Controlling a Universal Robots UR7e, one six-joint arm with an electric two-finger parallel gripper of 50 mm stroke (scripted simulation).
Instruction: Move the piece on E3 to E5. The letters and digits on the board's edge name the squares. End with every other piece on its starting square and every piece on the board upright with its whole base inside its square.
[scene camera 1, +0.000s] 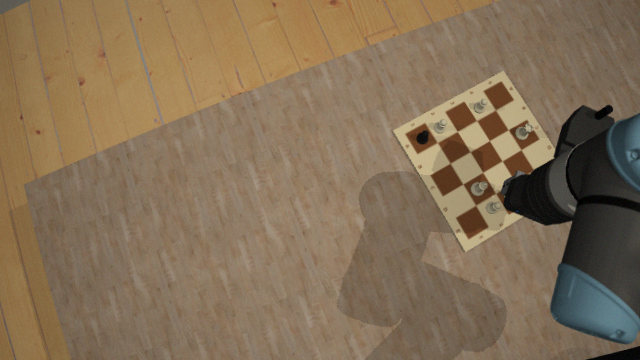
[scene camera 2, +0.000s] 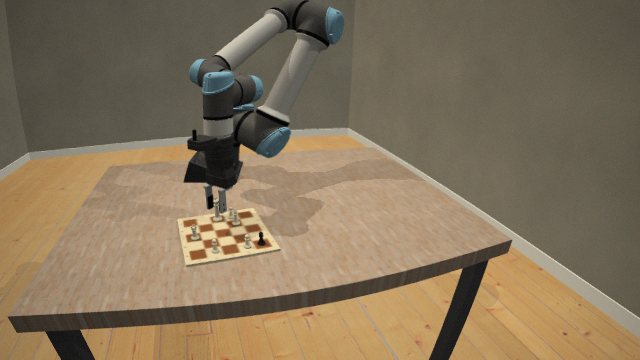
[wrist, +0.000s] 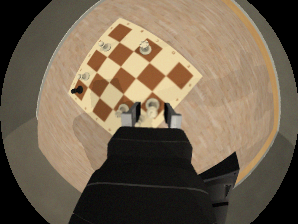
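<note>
Through scene camera 1 I see a chessboard (scene camera 1: 475, 147) together with my gripper (scene camera 1: 518, 193). Scene camera 2 gives me my gripper (scene camera 2: 216, 210) and the chessboard (scene camera 2: 230, 239) again. In the wrist view, too, I find the chessboard (wrist: 122, 75), and my own gripper (wrist: 152, 108) is there with it.
</note>
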